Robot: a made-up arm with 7 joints. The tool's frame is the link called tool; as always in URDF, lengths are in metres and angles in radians.
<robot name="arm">
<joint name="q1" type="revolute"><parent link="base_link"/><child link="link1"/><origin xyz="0.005 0.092 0.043" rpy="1.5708 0 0"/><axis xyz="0 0 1"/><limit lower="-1.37" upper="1.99" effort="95" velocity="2"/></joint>
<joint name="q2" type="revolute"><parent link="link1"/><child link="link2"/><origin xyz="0.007 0.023 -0.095" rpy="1.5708 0 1.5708"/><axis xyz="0 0 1"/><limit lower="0.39" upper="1.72" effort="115" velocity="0.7"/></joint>
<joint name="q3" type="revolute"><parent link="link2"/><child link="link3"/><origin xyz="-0.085 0.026 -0.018" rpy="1.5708 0 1.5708"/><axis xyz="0 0 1"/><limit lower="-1.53" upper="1.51" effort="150" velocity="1"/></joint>
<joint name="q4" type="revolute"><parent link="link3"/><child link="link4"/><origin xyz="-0.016 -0.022 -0.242" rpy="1.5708 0 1.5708"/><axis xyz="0 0 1"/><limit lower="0.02" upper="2.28" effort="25" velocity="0.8"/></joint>
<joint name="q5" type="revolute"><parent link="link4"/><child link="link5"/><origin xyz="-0.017 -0.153 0.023" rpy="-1.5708 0 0"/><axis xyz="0 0 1"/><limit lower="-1.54" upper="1.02" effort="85" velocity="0.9"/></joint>
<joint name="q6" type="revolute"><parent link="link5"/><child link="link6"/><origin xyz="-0.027 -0.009 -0.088" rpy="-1.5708 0 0"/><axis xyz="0 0 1"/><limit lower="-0.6" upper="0.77" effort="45" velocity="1.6"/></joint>
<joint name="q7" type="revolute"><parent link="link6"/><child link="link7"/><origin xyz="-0.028 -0.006 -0.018" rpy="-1.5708 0 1.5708"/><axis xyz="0 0 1"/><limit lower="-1.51" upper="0.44" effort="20" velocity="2.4"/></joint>
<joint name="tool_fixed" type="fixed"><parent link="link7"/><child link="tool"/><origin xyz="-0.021 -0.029 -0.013" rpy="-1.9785 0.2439 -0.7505"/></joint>
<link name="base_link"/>
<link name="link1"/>
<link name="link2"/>
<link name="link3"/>
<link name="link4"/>
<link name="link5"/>
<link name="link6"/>
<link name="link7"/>
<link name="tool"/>
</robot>
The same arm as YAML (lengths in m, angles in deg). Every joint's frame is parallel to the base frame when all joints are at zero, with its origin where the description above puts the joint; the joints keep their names.
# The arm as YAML. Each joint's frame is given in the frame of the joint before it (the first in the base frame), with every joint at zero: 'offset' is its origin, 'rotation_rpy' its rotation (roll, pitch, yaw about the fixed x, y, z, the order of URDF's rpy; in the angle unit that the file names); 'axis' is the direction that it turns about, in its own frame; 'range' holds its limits. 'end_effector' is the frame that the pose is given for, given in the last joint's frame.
length_unit: m
angle_unit: deg
chain:
  - id: q1
    offset: [0.005, 0.092, 0.043]
    rotation_rpy: [0.0, 0.0, 0.0]
    axis: [0.0, -1.0, 0.0]
    range: [-78.5, 114.02]
  - id: q2
    offset: [0.007, 0.095, 0.023]
    rotation_rpy: [0.0, 0.0, 0.0]
    axis: [1.0, 0.0, 0.0]
    range: [22.35, 98.55]
  - id: q3
    offset: [-0.018, -0.026, -0.085]
    rotation_rpy: [0.0, 0.0, 0.0]
    axis: [0.0, 0.0, 1.0]
    range: [-87.66, 86.52]
  - id: q4
    offset: [-0.022, 0.016, -0.242]
    rotation_rpy: [0.0, 0.0, 0.0]
    axis: [0.0, -1.0, 0.0]
    range: [1.15, 130.63]
  - id: q5
    offset: [-0.017, -0.023, -0.153]
    rotation_rpy: [0.0, 0.0, 0.0]
    axis: [0.0, 0.0, 1.0]
    range: [-88.24, 58.44]
  - id: q6
    offset: [-0.027, -0.009, -0.088]
    rotation_rpy: [0.0, 0.0, 0.0]
    axis: [0.0, 1.0, 0.0]
    range: [-34.38, 44.12]
  - id: q7
    offset: [-0.028, -0.018, 0.006]
    rotation_rpy: [0.0, 0.0, 0.0]
    axis: [-1.0, 0.0, 0.0]
    range: [-86.52, 25.21]
end_effector:
  offset: [0.013, 0.029, 0.021]
  rotation_rpy: [142.12, 45.21, 69.95]

